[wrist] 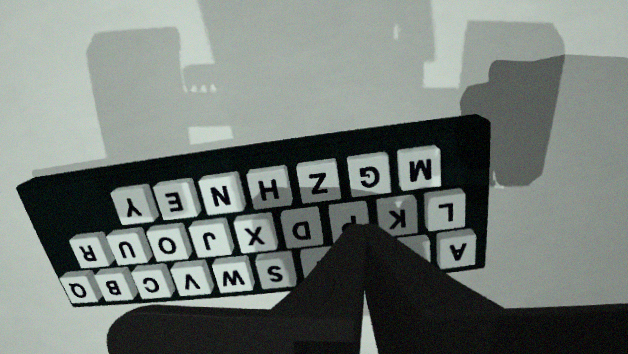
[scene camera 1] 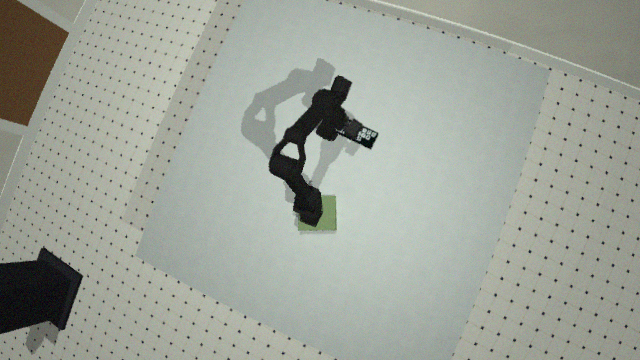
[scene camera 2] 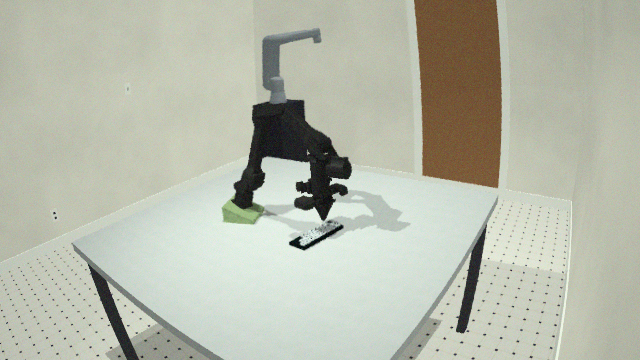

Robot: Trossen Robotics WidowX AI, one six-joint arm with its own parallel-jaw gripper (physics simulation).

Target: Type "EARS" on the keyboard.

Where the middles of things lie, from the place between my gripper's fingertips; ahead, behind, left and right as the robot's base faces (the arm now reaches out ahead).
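Relative to the S key point(wrist: 276, 270), my hand is 20 mm short of it, 40 mm to the left of it and 30 mm above it. Positions counted from my hand: E key point(wrist: 177, 199), 20 mm behind, 70 mm to the right, 30 mm below; black keyboard point(wrist: 391, 167), 50 mm to the right, 30 mm below; R key point(wrist: 92, 250), 120 mm to the right, 30 mm below. Going by their middles, the R key is the farthest from my hand of the things named here.
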